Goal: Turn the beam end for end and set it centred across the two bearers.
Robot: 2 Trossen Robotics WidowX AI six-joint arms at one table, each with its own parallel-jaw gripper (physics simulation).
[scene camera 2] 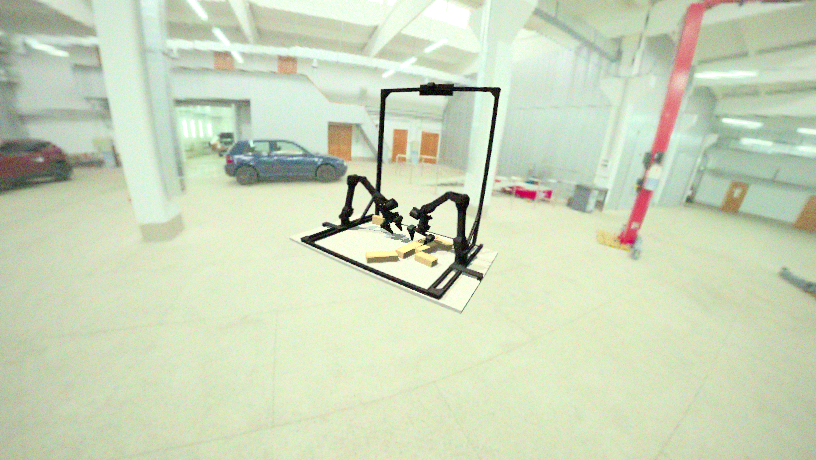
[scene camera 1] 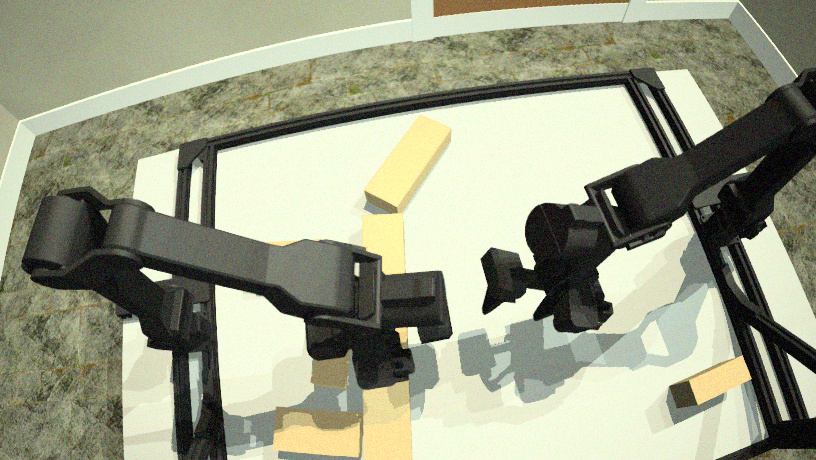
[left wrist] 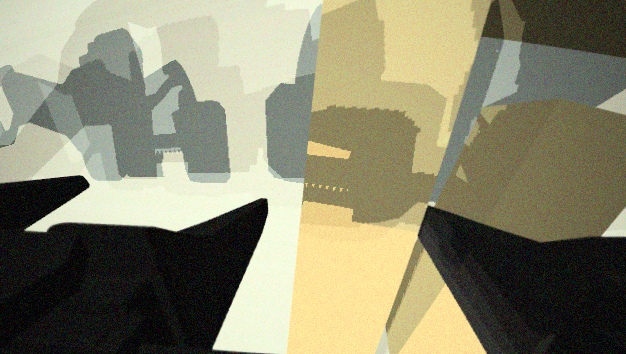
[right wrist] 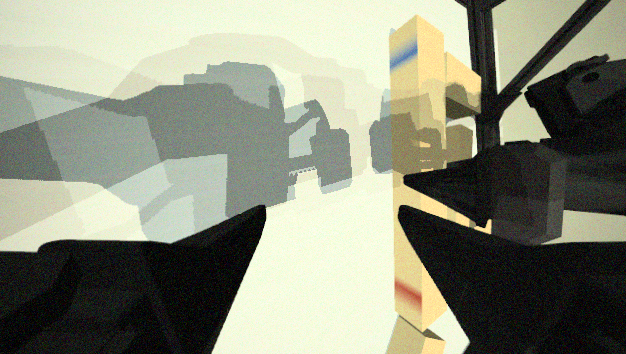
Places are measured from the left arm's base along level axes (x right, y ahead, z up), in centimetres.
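Pixels of known places: left gripper, fingertip midpoint: [scene camera 2: 417, 244] [left wrist: 338, 206] [right wrist: 418, 174]; right gripper, fingertip midpoint: [scene camera 2: 397, 232] [scene camera 1: 509, 315] [left wrist: 83, 203] [right wrist: 331, 211]; left arm's base at its link origin: [scene camera 2: 460, 262] [scene camera 1: 191, 332]; right arm's base at its link origin: [scene camera 2: 345, 225] [scene camera 1: 719, 229].
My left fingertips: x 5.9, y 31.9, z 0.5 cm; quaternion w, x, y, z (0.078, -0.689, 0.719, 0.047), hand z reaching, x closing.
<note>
Ahead of a thing's pixels: the offset from my left fingertips to its top centre.
The long pale wooden beam {dx -0.5, dy -1.1, dz +1.4 cm} [scene camera 1: 388, 428] [scene camera 2: 406, 249] [left wrist: 340, 280] [right wrist: 430, 50] runs up and down scene camera 1, partly under the left arm. In the right wrist view its side has a blue band at the upper end and a red band at the lower. My left gripper [scene camera 1: 380, 342] [scene camera 2: 421, 237] [left wrist: 338, 206] is open and empty above the beam; its fingertips appear on either side of it in its wrist view. My right gripper [scene camera 1: 511, 314] [scene camera 2: 395, 230] [right wrist: 331, 211] is open and empty, to the beam's right in scene camera 1. I cannot tell which blocks are the bearers.
A slanted block {dx -29.0, dy +7.6, dz +1.4 cm} [scene camera 1: 408, 162] [scene camera 2: 381, 256] lies by the beam's upper end. A block {dx +11.6, dy -12.8, dz +1.4 cm} [scene camera 1: 317, 437] adjoins its lower left; a smaller one {dx -2.8, dy -8.1, dz +2.0 cm} [scene camera 1: 330, 372] is above that. Another block {dx +18.1, dy +45.7, dz +3.9 cm} [scene camera 1: 720, 380] [scene camera 2: 377, 219] lies at the right. A black frame [scene camera 1: 422, 101] borders the table.
</note>
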